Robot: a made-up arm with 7 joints.
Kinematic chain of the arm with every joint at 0, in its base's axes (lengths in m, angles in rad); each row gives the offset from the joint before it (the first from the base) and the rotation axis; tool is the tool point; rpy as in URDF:
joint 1: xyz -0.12 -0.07 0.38 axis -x
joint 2: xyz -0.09 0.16 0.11 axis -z
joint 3: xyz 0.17 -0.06 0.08 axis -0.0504 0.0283 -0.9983
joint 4: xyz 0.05 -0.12 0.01 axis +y
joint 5: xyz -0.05 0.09 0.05 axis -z
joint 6: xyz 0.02 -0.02 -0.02 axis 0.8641 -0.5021 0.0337
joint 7: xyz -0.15 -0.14 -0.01 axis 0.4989 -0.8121 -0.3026
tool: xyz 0 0.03 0.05 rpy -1.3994 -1.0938 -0.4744
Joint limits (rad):
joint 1: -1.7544..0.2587
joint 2: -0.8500..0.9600
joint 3: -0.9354..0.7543
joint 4: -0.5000..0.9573
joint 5: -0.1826..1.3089
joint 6: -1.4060..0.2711
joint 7: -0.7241..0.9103
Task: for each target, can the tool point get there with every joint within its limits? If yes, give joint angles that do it. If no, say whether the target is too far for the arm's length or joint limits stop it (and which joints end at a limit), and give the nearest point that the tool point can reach.
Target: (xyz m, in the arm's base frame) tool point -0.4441 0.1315 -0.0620
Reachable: no: joint limits stop it (at a limit: joint 1, joint 2, joint 3, joint 4, joint 6, joint 7) | nearest point -0.2904 -0.1353 0.1573 | short by 0.378 m
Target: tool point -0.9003 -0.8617 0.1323
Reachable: no: too far | nearest point -0.3429 -0.4803 0.2631 | short by 0.688 m
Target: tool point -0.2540 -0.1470 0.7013
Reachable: yes | joints -0.6470 0.7714 -0.2269 -0.0685 1.1875 -0.2562 0.4406
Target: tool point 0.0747 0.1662 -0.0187
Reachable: no: joint limits stop it (at a limit: joint 1, joint 3, joint 4, joint 5, joint 6, joint 7) | nearest point -0.0440 -0.1456 0.1759 | short by 0.386 m
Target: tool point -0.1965 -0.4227 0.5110
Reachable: yes | joints -1.3253 0.1997 0.1354 -0.0387 0.2496 -0.7168 0.2516
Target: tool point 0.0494 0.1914 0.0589
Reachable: no: joint limits stop it (at a limit: joint 1, joint 3, joint 4, joint 6, joint 7) | nearest point -0.0436 -0.1404 0.1882 | short by 0.368 m
